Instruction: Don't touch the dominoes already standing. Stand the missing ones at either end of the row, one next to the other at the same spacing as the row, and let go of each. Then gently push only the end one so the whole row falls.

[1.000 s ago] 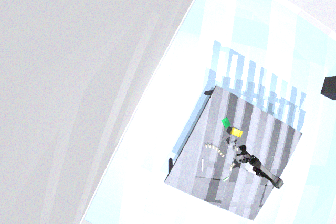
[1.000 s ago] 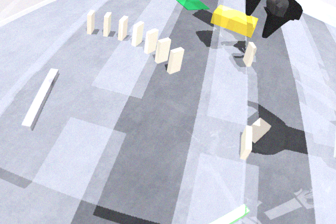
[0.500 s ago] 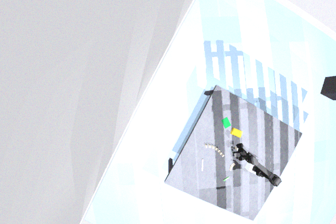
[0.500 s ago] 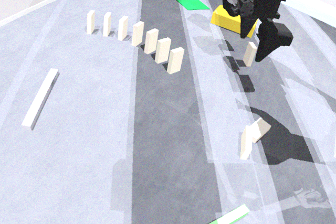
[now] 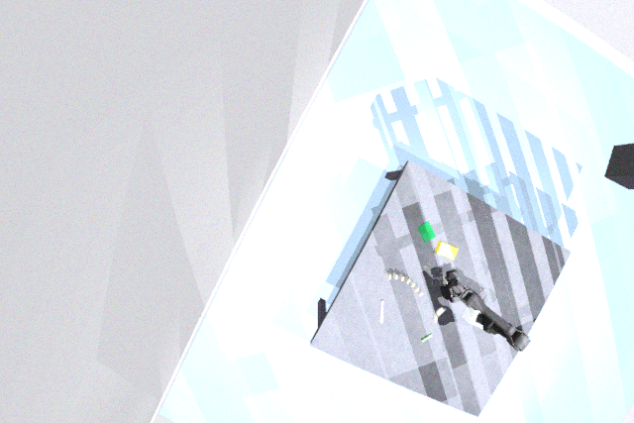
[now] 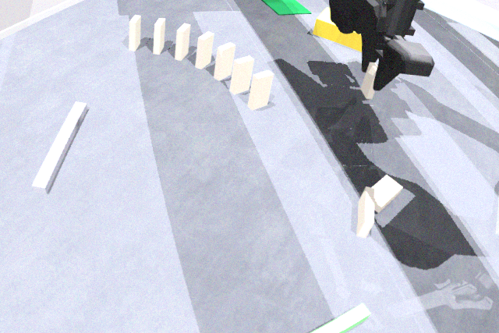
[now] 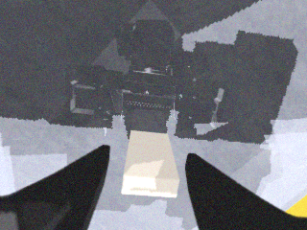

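My gripper tip is 17 cm to the left of the yellow block, 7 cm short of it and 1 cm above it. The rest, counted from my gripper tip: white flat bar (33 cm to the left, 29 cm ahead, 2 cm below); then pale green piece (39 cm to the left, 6 cm behind, 2 cm below); then green patch (23 cm to the right, 22 cm ahead, 2 cm below).
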